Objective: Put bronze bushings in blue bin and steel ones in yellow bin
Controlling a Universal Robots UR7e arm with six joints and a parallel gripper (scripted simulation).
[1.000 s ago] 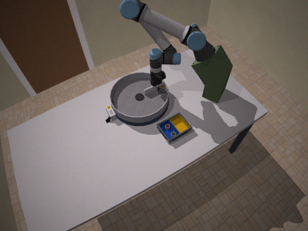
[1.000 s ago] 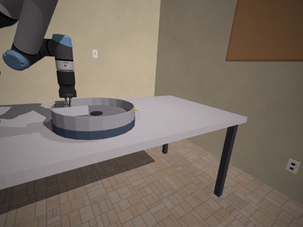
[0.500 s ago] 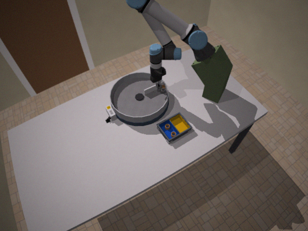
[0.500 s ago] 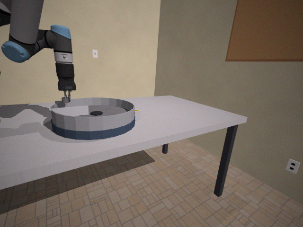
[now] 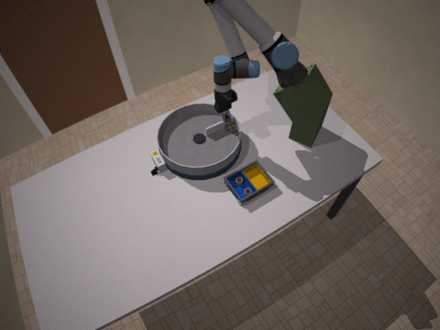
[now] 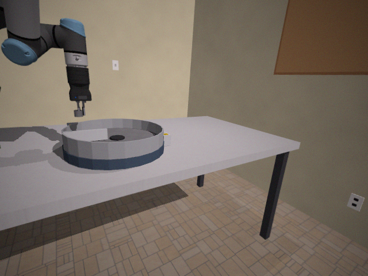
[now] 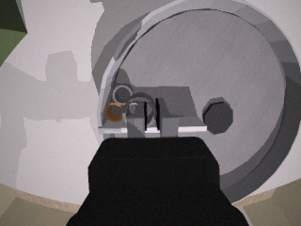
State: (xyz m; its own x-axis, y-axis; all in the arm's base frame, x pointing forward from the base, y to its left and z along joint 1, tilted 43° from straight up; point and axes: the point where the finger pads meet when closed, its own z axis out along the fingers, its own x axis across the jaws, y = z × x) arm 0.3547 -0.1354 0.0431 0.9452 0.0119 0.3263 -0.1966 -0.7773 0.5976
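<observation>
The blue bin is 10 cm ahead of my hand, 27 cm to the left of it and 15 cm below it. Also, from my hand: grey turntable 12 cm ahead, 7 cm to the right, 12 cm below.
</observation>
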